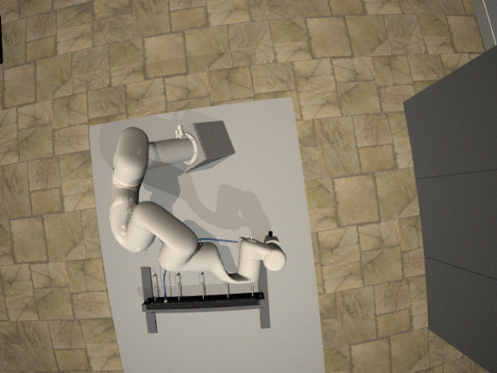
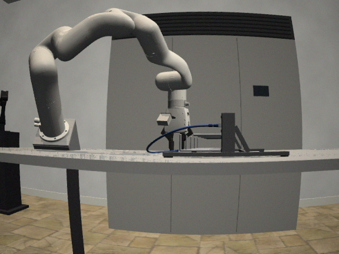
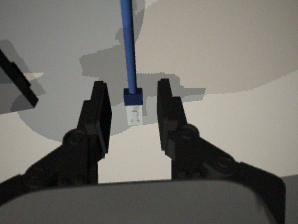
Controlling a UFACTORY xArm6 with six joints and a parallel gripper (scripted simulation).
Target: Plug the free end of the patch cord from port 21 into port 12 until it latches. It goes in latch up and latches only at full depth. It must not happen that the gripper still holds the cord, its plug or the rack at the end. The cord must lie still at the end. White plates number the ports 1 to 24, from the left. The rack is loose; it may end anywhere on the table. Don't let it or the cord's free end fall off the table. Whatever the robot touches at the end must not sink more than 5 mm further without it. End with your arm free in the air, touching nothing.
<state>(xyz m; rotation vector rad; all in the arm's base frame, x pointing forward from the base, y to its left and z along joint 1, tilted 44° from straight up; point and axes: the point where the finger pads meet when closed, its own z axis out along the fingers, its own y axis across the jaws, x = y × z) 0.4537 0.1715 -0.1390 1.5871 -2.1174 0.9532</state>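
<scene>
Right now my hand is 2 cm to the right of the plug, 2 cm above it and 1 cm short of it.
</scene>
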